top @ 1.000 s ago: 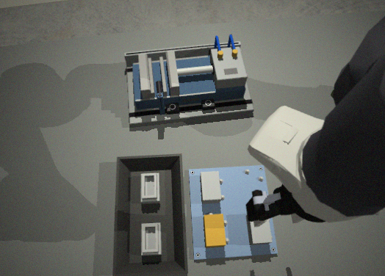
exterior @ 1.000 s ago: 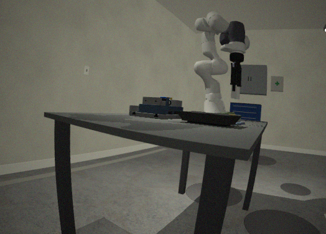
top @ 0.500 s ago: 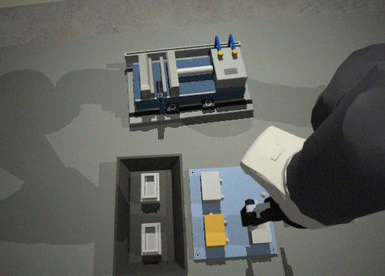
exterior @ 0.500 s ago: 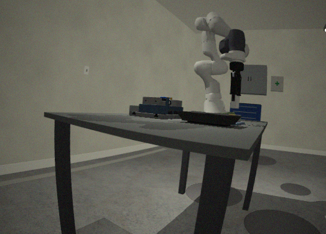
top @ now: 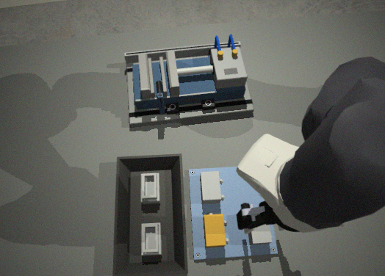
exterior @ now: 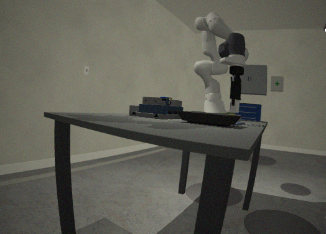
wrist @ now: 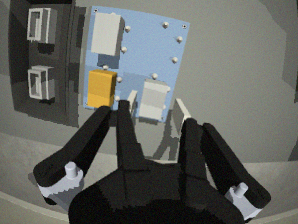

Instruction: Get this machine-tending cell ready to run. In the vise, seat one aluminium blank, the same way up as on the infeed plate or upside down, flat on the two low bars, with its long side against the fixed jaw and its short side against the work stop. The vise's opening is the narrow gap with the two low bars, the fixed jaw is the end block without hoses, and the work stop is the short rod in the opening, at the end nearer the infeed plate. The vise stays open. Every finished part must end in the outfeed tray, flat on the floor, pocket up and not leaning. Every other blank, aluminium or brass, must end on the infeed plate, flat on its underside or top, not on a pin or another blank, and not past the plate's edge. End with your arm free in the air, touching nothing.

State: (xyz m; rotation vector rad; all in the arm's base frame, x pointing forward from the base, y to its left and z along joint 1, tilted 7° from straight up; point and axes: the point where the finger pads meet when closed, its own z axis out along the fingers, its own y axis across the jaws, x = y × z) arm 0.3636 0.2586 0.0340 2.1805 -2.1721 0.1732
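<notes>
Now: hand 300 mm to the left of the work stop, 190 mm short of it and 10 mm below it. The rest, counted from my hand: hose block: 360 mm to the right, 30 mm ahead; then brass blank: 90 mm ahead, 60 mm below; then vise: 360 mm to the right, 120 mm ahead, 40 mm below.
</notes>
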